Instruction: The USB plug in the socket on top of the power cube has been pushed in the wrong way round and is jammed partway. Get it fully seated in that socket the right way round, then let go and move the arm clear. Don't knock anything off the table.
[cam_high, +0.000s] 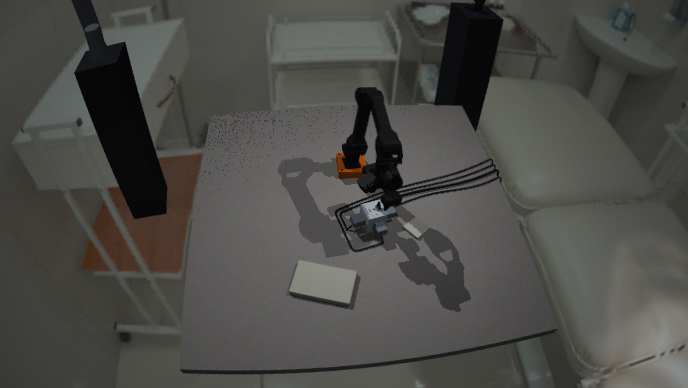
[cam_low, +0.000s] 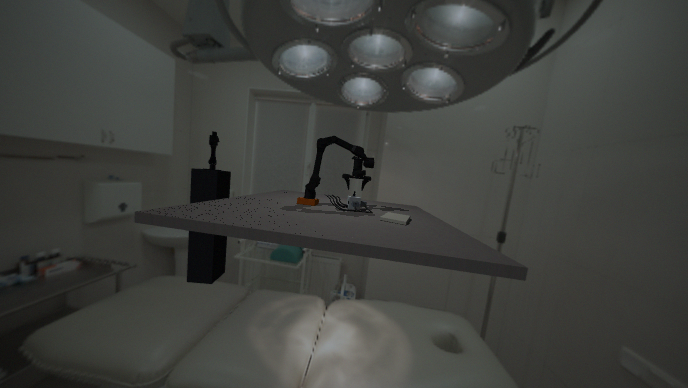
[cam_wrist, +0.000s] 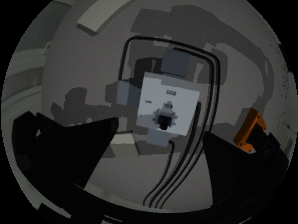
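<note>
My gripper tip is now 30 mm above the USB plug. From my gripper tip the other things lie so: pale slab: 250 mm to the right, 220 mm ahead, 110 mm below; then pale tile: 140 mm to the left, 120 mm below, 60 mm ahead.
</note>
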